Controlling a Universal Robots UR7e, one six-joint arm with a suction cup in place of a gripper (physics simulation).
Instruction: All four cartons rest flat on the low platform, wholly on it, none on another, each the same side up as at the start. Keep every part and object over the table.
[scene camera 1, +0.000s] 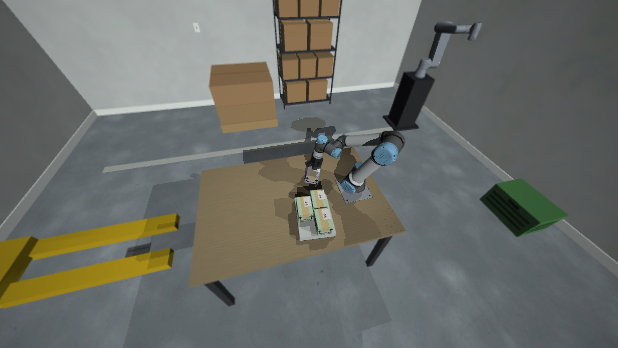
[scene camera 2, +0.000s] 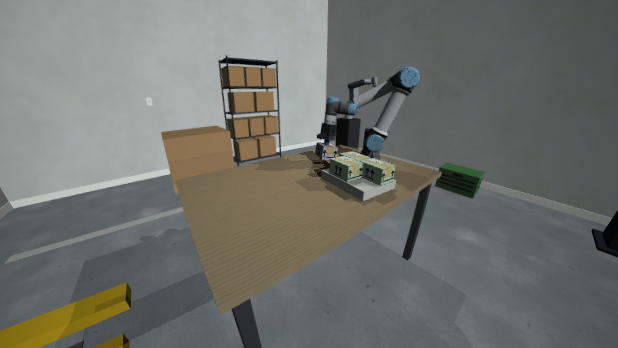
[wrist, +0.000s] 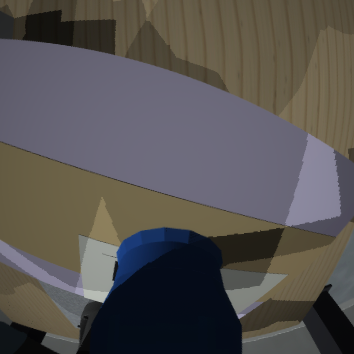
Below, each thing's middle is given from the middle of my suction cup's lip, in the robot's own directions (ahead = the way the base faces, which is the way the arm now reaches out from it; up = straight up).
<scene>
The low grey platform (scene camera 2: 363, 189) is 35 cm to the left of my suction cup, 12 cm below it and 8 cm ahead of it.
</scene>
